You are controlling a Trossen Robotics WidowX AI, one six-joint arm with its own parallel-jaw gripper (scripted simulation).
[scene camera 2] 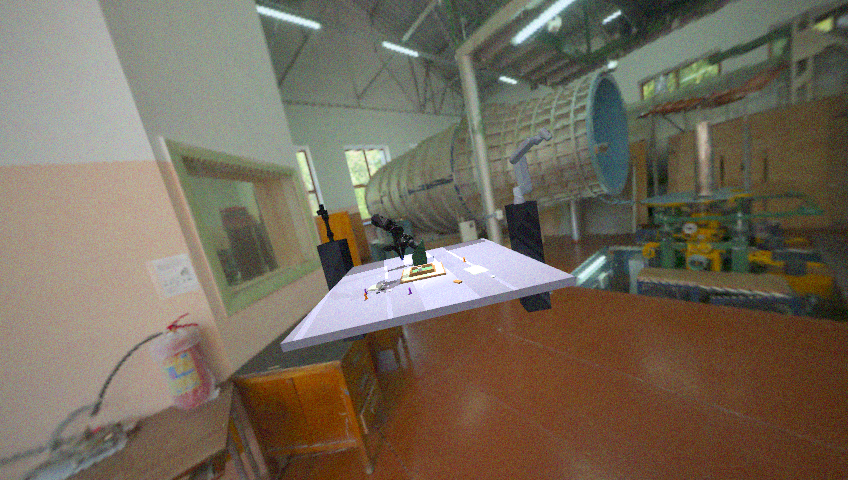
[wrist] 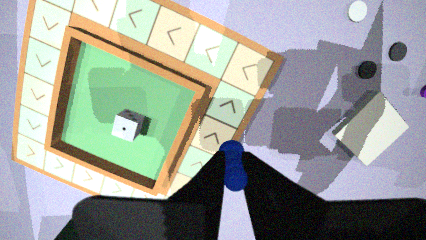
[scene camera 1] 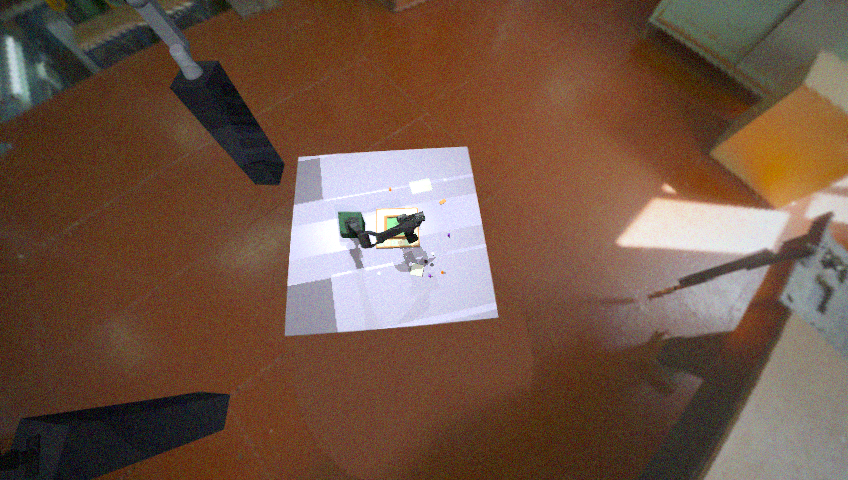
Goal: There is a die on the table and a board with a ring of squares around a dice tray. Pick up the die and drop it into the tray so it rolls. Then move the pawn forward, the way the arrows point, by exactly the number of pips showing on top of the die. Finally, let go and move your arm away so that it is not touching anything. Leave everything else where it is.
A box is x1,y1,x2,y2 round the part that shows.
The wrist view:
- my gripper: [72,151,425,239]
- blue pawn: [219,140,247,191], held by my gripper
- white die: [111,108,144,142]
